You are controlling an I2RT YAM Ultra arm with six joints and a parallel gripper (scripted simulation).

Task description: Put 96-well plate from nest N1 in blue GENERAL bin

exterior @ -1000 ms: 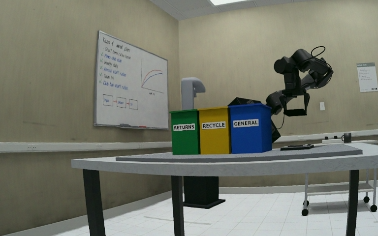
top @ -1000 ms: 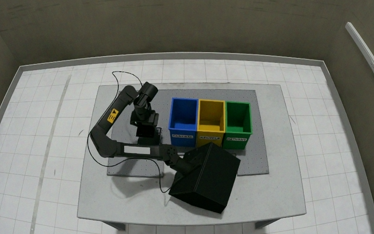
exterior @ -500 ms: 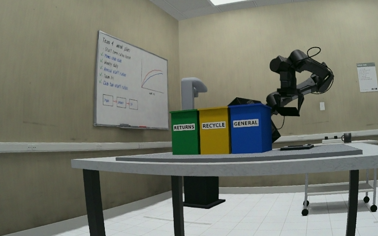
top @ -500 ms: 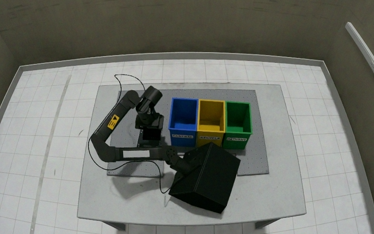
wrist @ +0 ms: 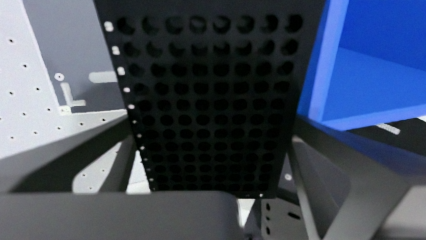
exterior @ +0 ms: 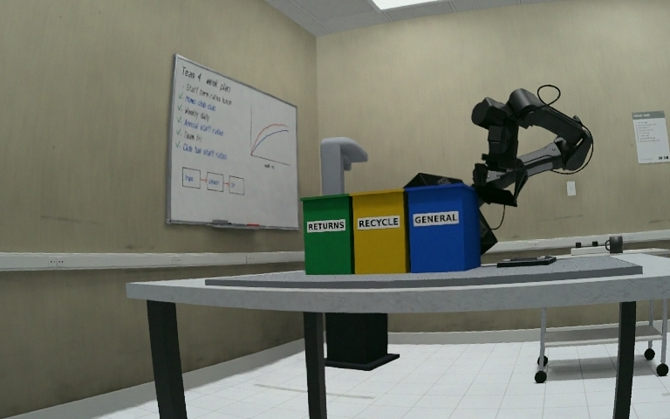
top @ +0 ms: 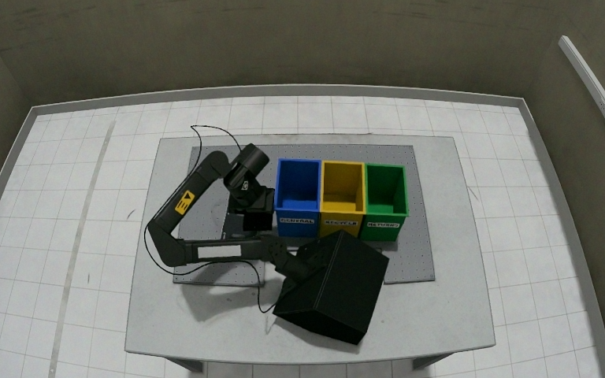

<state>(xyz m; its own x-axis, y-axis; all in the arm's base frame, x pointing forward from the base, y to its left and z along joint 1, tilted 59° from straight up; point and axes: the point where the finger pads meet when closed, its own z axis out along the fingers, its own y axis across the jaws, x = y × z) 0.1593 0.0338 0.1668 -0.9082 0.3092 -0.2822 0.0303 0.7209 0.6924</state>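
The blue general bin is 10 cm to the right of my hand, 10 cm ahead of it and 7 cm below it. From my hand the other things lie so: yellow recycle bin: 23 cm to the right, 11 cm ahead, 7 cm below; plate nest N1: 16 cm below, 8 cm to the left, 2 cm ahead; black 96-well plate: 1 cm ahead.
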